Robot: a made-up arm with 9 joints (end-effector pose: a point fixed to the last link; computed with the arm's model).
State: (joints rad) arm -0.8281 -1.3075 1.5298 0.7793 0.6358 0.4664 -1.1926 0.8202 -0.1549
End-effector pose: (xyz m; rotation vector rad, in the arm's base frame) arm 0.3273 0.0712 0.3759 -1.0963 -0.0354 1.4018
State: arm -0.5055 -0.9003 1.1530 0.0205 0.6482 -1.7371 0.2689 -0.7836 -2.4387
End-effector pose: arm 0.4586 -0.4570 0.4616 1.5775 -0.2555 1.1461
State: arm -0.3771 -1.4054 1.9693 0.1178 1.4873 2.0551 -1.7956 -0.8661 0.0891
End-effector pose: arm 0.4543 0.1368 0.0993 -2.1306 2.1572 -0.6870
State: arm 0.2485 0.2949 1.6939 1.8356 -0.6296 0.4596 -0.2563 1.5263 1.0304
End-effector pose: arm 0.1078 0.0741 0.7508 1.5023 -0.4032 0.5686
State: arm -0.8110 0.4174 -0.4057 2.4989 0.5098 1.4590 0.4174 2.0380 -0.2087
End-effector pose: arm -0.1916 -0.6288 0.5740 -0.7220 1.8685 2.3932
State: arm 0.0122 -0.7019 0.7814 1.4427 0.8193 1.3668 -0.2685 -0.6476 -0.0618
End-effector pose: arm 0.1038 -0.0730 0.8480 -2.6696 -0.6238 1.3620
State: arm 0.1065 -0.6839 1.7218 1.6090 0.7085 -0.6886 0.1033 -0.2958 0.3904
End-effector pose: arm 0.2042 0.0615 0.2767 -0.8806 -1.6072 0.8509
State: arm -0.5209 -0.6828 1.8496 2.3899 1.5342 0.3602 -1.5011 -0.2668 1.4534
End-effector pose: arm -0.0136 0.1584 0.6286 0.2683 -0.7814 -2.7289
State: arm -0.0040 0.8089 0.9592 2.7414 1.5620 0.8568 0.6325 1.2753 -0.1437
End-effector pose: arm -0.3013 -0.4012 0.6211 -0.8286 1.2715 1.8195
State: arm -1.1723 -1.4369 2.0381 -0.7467 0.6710 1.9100 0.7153 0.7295 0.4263
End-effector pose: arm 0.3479 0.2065 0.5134 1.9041 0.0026 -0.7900
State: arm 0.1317 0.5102 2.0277 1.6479 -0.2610 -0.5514 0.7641 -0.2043 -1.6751
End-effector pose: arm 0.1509 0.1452 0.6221 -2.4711 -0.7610 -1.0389
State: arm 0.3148 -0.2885 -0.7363 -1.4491 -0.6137 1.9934 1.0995 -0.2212 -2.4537
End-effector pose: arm -0.1516 -0.3246 -0.3783 -1.8003 -1.4577 0.5563
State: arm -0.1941 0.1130 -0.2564 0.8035 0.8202 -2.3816 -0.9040 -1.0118 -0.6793
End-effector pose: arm 0.5790 -0.4012 0.2535 -0.3805 0.1481 -2.7662
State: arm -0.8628 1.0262 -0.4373 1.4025 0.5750 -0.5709 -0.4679 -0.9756 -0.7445
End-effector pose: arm 0.0510 -0.2114 0.1274 -0.3543 0.4018 -1.8475
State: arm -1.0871 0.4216 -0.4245 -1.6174 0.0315 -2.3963 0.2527 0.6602 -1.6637
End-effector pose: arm -0.7128 0.0620 0.4478 0.9514 -0.2638 -0.2233
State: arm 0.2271 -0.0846 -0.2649 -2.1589 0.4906 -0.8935 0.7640 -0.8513 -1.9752
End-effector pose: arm -0.2887 -0.3956 -0.0945 0.9464 -1.4207 -2.1097
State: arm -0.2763 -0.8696 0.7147 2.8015 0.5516 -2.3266 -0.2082 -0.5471 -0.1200
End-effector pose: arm -0.3869 0.0550 0.7381 1.3292 -0.4083 -0.1381
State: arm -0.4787 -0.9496 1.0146 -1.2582 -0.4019 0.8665 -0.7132 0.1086 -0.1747
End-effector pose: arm -0.0591 -0.5025 1.0593 -1.3457 0.4704 -0.9658
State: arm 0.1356 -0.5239 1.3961 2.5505 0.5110 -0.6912 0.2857 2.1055 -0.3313
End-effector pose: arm -0.2272 0.1707 0.5099 1.4320 -0.3481 -0.7972
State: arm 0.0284 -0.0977 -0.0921 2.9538 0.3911 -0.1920 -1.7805 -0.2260 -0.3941
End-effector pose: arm -0.1335 -0.5260 0.6543 -0.7718 1.9705 -0.4300
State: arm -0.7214 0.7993 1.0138 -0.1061 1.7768 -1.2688 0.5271 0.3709 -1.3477
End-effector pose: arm 0.1541 -0.4556 0.0046 1.8191 -0.1876 2.0197
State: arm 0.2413 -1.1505 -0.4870 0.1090 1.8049 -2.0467 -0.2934 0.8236 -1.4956
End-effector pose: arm 0.4696 -0.6722 0.3808 -1.0554 1.1576 2.6511
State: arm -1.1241 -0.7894 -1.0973 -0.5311 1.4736 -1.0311 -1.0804 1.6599 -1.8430
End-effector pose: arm -0.4429 -0.3801 0.2071 -1.6032 1.1987 -2.0190
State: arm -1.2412 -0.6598 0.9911 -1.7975 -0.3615 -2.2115 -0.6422 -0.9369 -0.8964
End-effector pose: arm 0.0612 -0.7695 0.9154 1.5324 0.2428 0.7309
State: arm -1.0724 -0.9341 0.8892 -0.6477 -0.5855 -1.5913 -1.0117 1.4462 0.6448
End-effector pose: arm 0.3288 -0.6591 0.4974 0.0380 -2.6342 -0.6547
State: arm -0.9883 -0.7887 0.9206 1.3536 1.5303 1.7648 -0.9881 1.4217 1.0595
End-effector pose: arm 0.2067 0.1447 0.5815 -0.2470 0.1016 0.8239
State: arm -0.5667 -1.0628 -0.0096 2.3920 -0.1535 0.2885 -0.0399 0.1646 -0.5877
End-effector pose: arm 0.2082 -0.1947 0.7756 -0.0462 -1.3582 0.3107
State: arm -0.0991 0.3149 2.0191 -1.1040 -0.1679 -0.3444 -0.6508 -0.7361 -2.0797
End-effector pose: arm -0.2189 -0.4937 0.6901 2.4371 -0.8443 0.3562
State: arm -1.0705 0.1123 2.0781 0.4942 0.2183 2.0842 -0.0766 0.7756 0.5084
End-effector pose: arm 0.5913 -0.0697 0.3458 -1.0610 1.0621 1.5204
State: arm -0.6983 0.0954 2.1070 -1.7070 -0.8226 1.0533 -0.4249 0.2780 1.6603
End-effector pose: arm -0.1373 -0.2730 1.1117 0.3725 -0.5639 -1.2075
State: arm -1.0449 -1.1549 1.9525 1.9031 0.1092 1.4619 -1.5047 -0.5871 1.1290
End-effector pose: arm -0.2557 0.2957 0.0449 0.1851 -1.7880 -0.6229
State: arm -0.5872 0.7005 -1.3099 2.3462 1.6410 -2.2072 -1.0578 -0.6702 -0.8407
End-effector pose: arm -0.3994 -0.4807 0.0845 0.4944 -0.6556 0.9376
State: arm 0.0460 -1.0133 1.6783 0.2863 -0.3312 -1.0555 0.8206 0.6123 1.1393
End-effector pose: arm 0.5181 -0.1770 0.6442 -0.7260 -2.2766 -0.9269
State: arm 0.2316 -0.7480 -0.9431 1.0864 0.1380 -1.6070 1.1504 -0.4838 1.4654
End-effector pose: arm 0.3841 -0.6746 0.5406 2.6121 0.3919 -1.2589
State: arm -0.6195 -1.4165 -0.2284 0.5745 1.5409 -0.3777 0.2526 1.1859 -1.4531
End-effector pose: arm 0.4307 -0.5081 0.4260 1.1528 1.5304 2.3871
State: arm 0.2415 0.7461 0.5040 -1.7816 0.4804 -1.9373 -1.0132 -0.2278 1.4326
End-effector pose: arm -0.2256 -0.1265 -0.2518 0.0168 -0.7004 -0.9355
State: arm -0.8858 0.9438 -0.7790 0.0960 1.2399 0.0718 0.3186 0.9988 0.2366
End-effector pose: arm 0.0927 0.1616 0.0745 -0.3826 1.0670 -1.9474
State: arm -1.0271 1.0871 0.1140 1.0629 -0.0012 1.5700 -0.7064 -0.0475 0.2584
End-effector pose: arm -0.0222 -0.4979 -0.0840 1.0962 -0.6895 0.1323
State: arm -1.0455 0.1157 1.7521 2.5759 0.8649 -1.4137 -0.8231 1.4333 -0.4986
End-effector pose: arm 0.0404 0.1475 0.7592 2.0310 0.7258 -0.8627
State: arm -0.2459 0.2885 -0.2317 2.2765 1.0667 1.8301 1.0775 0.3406 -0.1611
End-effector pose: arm -0.1017 -0.6564 0.4121 -1.7720 -0.7176 -2.0503
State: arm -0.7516 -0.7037 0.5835 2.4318 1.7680 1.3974 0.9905 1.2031 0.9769
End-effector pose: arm 0.1204 -0.1052 0.8320 -0.4494 -2.8795 0.4143
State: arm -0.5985 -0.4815 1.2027 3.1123 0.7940 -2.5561 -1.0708 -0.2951 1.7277
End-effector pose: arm -0.4229 0.0369 0.9220 -2.1354 0.8147 0.2323
